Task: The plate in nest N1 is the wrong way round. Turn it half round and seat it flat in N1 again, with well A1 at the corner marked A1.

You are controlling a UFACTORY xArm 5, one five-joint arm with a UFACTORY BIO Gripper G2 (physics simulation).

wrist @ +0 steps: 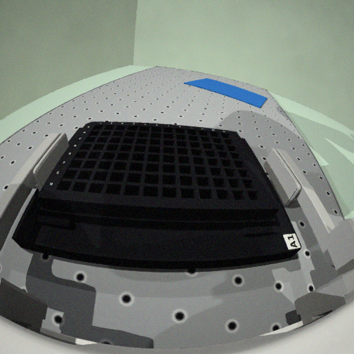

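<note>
The black plate (162, 162) with a grid of square wells lies in the black nest (150, 245) and looks level. Small pale row letters run along its left edge, and faint marks run along its far edge; they are too small to read surely. The nest's white A1 label (291, 242) is at its near right corner. My gripper (168, 169) is open, with one finger to the left of the plate and one to the right. The left finger is very near the plate's edge; whether it touches is unclear. The plate's far side wall is hidden.
A grey board (126, 320) with rows of holes lies under the nest. A flat blue rectangle (227, 92) lies on it, beyond the plate at the far right. Shadows fall on the board near the nest. Pale green walls (240, 35) stand behind.
</note>
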